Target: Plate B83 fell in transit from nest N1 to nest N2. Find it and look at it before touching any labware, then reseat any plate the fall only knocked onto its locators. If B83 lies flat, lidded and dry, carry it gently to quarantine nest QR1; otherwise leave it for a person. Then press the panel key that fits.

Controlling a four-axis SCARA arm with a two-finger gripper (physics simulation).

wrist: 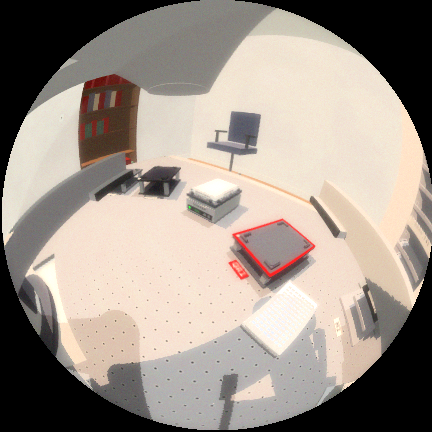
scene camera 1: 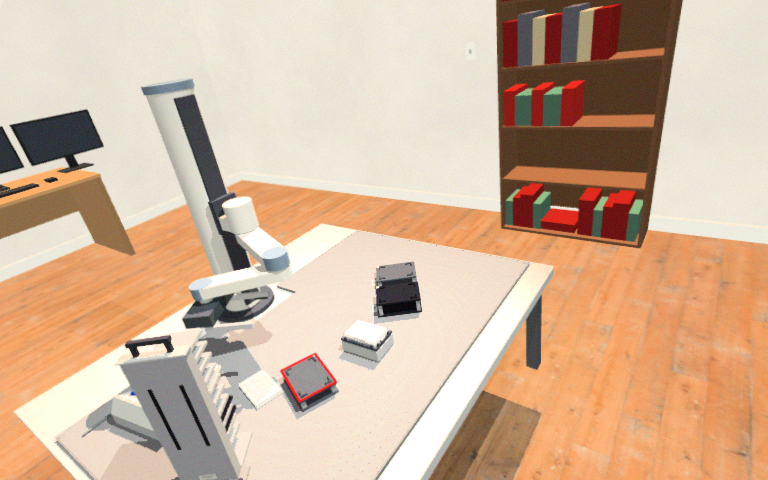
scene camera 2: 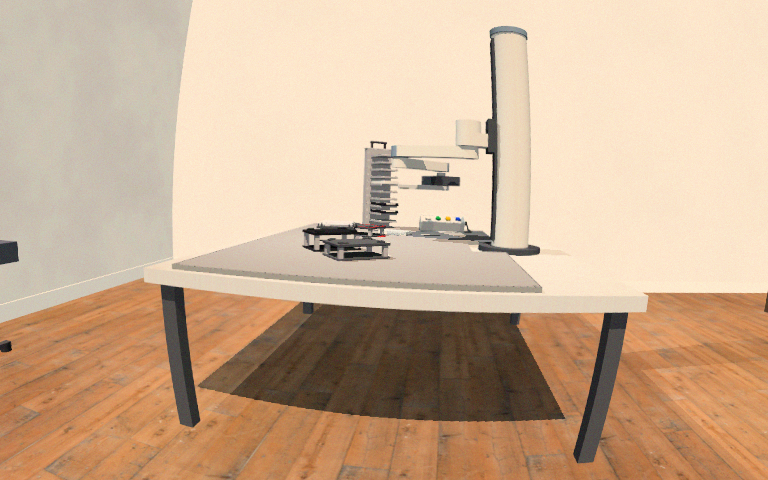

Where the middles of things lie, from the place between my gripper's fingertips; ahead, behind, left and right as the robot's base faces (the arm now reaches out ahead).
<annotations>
I see my gripper 60 mm short of the lid [scene camera 1: 260, 387], 120 mm to the left of it and 200 mm above it. The rest, counted from my hand: white-topped station [scene camera 1: 376, 353]: 250 mm ahead, 190 mm to the left, 180 mm below.
</annotations>
